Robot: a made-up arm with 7 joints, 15 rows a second.
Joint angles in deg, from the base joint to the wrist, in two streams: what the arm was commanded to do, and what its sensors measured. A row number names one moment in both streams.
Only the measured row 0 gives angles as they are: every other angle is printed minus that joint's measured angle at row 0.
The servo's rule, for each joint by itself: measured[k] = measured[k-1] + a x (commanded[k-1-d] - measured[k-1]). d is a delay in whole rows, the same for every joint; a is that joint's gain. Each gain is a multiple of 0.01, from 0.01 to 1. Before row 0 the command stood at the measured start. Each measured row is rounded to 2 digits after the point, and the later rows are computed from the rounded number. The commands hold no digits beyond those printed.
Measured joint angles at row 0: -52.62 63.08 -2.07 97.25 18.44 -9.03 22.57
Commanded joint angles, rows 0 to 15: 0.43 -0.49 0.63 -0.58 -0.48 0.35 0.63; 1.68 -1.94 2.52 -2.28 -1.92 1.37 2.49; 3.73 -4.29 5.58 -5.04 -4.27 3.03 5.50; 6.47 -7.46 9.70 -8.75 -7.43 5.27 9.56; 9.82 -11.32 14.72 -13.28 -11.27 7.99 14.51; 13.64 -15.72 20.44 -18.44 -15.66 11.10 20.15; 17.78 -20.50 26.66 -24.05 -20.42 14.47 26.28; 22.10 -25.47 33.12 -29.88 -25.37 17.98 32.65; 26.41 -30.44 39.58 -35.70 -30.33 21.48 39.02; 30.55 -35.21 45.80 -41.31 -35.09 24.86 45.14; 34.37 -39.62 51.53 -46.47 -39.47 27.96 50.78; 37.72 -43.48 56.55 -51.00 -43.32 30.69 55.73; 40.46 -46.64 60.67 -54.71 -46.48 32.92 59.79; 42.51 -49.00 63.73 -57.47 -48.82 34.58 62.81; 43.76 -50.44 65.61 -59.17 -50.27 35.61 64.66; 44.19 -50.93 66.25 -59.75 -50.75 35.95 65.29
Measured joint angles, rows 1 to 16: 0.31 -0.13 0.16 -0.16 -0.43 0.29 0.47; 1.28 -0.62 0.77 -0.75 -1.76 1.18 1.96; 3.02 -1.61 2.02 -1.95 -3.99 2.70 4.58; 5.47 -3.19 4.02 -3.85 -7.05 4.81 8.27; 8.56 -5.39 6.80 -6.49 -10.81 7.42 12.89; 12.17 -8.18 10.35 -9.84 -15.13 10.44 18.26; 16.15 -11.51 14.59 -13.82 -19.84 13.74 24.19; 20.37 -15.28 19.41 -18.32 -24.76 17.22 30.45; 24.66 -19.37 24.65 -23.19 -29.72 20.71 36.79; 28.84 -23.65 30.15 -28.26 -34.50 24.11 42.97; 32.77 -27.96 35.71 -33.36 -38.92 27.27 48.75; 36.28 -32.15 41.13 -38.30 -42.84 30.07 53.92; 39.25 -36.06 46.21 -42.89 -46.08 32.41 58.26; 41.56 -39.55 50.77 -46.97 -48.52 34.19 61.63; 43.12 -42.49 54.63 -50.39 -50.08 35.35 63.87; 43.88 -44.77 57.65 -53.01 -50.68 35.84 64.92
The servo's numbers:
d 0
a 0.71 0.27 0.26 0.28 0.89 0.82 0.74

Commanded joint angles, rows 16 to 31: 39.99 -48.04 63.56 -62.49 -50.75 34.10 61.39; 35.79 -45.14 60.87 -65.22 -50.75 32.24 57.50; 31.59 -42.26 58.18 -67.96 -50.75 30.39 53.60; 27.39 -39.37 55.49 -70.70 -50.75 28.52 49.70; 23.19 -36.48 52.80 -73.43 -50.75 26.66 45.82; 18.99 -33.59 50.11 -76.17 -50.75 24.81 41.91; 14.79 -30.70 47.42 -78.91 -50.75 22.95 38.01; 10.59 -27.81 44.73 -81.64 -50.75 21.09 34.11; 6.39 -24.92 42.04 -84.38 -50.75 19.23 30.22; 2.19 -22.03 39.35 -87.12 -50.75 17.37 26.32; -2.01 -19.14 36.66 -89.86 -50.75 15.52 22.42; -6.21 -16.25 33.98 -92.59 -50.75 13.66 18.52; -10.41 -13.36 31.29 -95.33 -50.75 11.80 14.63; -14.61 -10.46 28.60 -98.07 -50.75 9.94 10.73; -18.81 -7.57 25.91 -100.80 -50.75 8.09 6.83; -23.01 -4.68 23.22 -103.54 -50.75 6.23 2.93
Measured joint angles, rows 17 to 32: 41.12 -45.65 59.19 -55.66 -50.74 34.41 62.31; 37.34 -45.51 59.63 -58.34 -50.75 32.63 58.75; 33.26 -44.63 59.25 -61.03 -50.75 30.79 54.94; 29.09 -43.21 58.27 -63.74 -50.75 28.93 51.06; 24.90 -41.39 56.85 -66.45 -50.75 27.07 47.18; 20.70 -39.28 55.10 -69.17 -50.75 25.22 43.28; 16.50 -36.96 53.10 -71.90 -50.75 23.36 39.38; 12.30 -34.49 50.92 -74.63 -50.75 21.50 35.48; 8.10 -31.91 48.61 -77.36 -50.75 19.64 31.59; 3.90 -29.24 46.20 -80.09 -50.75 17.78 27.69; -0.30 -26.51 43.72 -82.83 -50.75 15.93 23.79; -4.50 -23.74 41.19 -85.56 -50.75 14.07 19.89; -8.70 -20.94 38.62 -88.30 -50.75 12.21 16.00; -12.90 -18.11 36.01 -91.04 -50.75 10.35 12.10; -17.10 -15.26 33.38 -93.77 -50.75 8.50 8.20; -21.30 -12.40 30.74 -96.51 -50.75 6.64 4.30
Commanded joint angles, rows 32 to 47: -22.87 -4.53 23.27 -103.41 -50.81 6.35 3.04; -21.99 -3.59 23.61 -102.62 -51.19 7.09 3.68; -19.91 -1.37 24.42 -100.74 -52.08 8.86 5.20; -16.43 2.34 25.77 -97.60 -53.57 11.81 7.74; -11.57 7.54 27.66 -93.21 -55.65 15.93 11.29; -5.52 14.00 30.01 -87.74 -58.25 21.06 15.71; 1.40 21.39 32.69 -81.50 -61.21 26.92 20.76; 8.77 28.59 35.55 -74.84 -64.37 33.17 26.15; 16.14 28.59 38.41 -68.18 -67.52 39.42 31.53; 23.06 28.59 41.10 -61.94 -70.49 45.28 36.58; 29.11 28.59 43.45 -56.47 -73.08 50.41 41.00; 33.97 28.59 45.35 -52.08 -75.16 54.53 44.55; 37.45 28.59 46.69 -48.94 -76.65 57.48 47.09; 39.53 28.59 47.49 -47.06 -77.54 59.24 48.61; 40.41 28.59 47.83 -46.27 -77.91 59.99 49.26; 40.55 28.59 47.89 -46.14 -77.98 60.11 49.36
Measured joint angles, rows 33 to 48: -22.41 -10.28 28.80 -98.44 -50.80 6.40 3.37; -22.11 -8.47 27.45 -99.61 -51.15 6.97 3.60; -20.55 -6.55 26.66 -99.93 -51.98 8.52 4.78; -17.62 -4.15 26.43 -99.28 -53.40 11.22 6.97; -13.32 -0.99 26.75 -97.58 -55.40 15.08 10.17; -7.78 3.06 27.60 -94.82 -57.94 19.98 14.27; -1.26 8.01 28.92 -91.09 -60.85 25.67 19.07; 5.86 13.57 30.64 -86.54 -63.98 31.82 24.31; 13.16 17.63 32.66 -81.40 -67.13 38.05 29.65; 20.19 20.59 34.85 -75.95 -70.12 43.98 34.78; 26.52 22.75 37.09 -70.50 -72.75 49.25 39.38; 31.81 24.33 39.24 -65.34 -74.89 53.58 43.21; 35.81 25.48 41.18 -60.75 -76.46 56.78 46.08; 38.45 26.32 42.82 -56.92 -77.42 58.80 47.95; 39.84 26.93 44.12 -53.94 -77.86 59.78 48.92; 40.34 27.38 45.10 -51.76 -77.97 60.05 49.25
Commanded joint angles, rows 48 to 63: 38.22 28.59 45.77 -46.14 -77.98 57.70 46.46; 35.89 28.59 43.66 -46.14 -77.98 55.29 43.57; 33.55 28.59 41.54 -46.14 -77.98 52.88 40.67; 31.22 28.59 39.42 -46.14 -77.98 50.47 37.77; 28.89 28.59 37.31 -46.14 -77.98 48.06 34.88; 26.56 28.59 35.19 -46.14 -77.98 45.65 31.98; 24.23 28.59 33.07 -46.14 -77.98 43.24 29.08; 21.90 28.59 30.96 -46.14 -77.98 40.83 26.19; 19.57 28.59 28.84 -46.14 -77.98 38.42 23.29; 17.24 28.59 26.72 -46.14 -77.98 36.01 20.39; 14.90 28.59 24.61 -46.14 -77.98 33.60 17.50; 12.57 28.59 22.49 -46.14 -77.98 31.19 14.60; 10.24 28.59 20.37 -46.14 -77.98 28.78 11.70; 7.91 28.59 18.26 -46.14 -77.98 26.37 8.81; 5.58 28.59 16.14 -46.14 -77.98 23.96 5.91; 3.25 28.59 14.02 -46.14 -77.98 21.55 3.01
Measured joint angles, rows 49 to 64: 38.83 27.71 45.27 -50.19 -77.98 58.12 47.19; 36.74 27.95 44.85 -49.06 -77.98 55.80 44.51; 34.48 28.12 43.99 -48.24 -77.98 53.41 41.67; 32.17 28.25 42.80 -47.65 -77.98 51.00 38.78; 29.84 28.34 41.37 -47.23 -77.98 48.59 35.89; 27.51 28.41 39.76 -46.92 -77.98 46.18 33.00; 25.18 28.46 38.02 -46.70 -77.98 43.77 30.10; 22.85 28.50 36.18 -46.54 -77.98 41.36 27.21; 20.52 28.52 34.27 -46.43 -77.98 38.95 24.31; 18.19 28.54 32.31 -46.35 -77.98 36.54 21.41; 15.85 28.55 30.31 -46.29 -77.98 34.13 18.52; 13.52 28.56 28.28 -46.25 -77.98 31.72 15.62; 11.19 28.57 26.22 -46.22 -77.98 29.31 12.72; 8.86 28.58 24.15 -46.20 -77.98 26.90 9.83; 6.53 28.58 22.07 -46.18 -77.98 24.49 6.93; 4.20 28.58 19.98 -46.17 -77.98 22.08 4.03
